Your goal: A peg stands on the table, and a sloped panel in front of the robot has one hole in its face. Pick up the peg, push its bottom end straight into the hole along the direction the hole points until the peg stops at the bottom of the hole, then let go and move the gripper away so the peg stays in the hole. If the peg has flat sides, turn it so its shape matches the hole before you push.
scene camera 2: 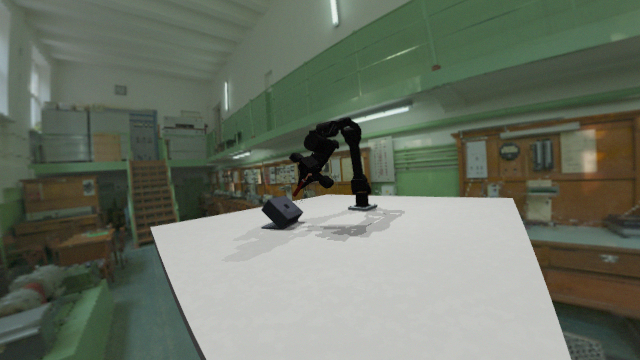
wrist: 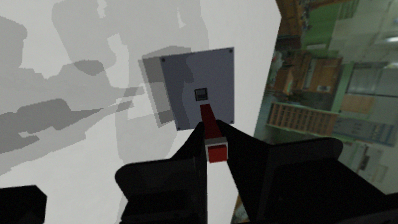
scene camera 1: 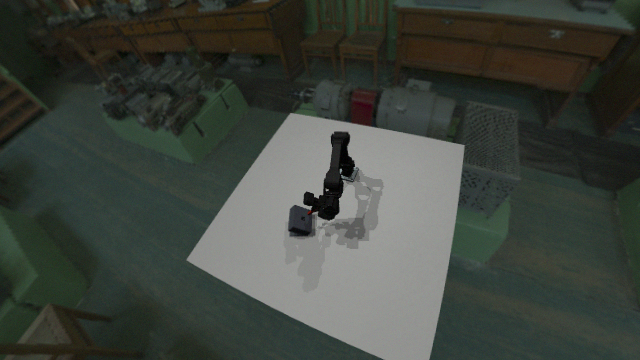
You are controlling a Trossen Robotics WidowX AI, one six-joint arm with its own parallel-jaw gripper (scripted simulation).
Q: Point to a sloped dark grey panel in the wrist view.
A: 213, 69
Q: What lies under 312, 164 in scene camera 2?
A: The gripper.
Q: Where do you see a sloped dark grey panel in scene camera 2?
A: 275, 209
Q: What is the gripper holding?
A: A red square peg.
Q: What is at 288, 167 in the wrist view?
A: The gripper.
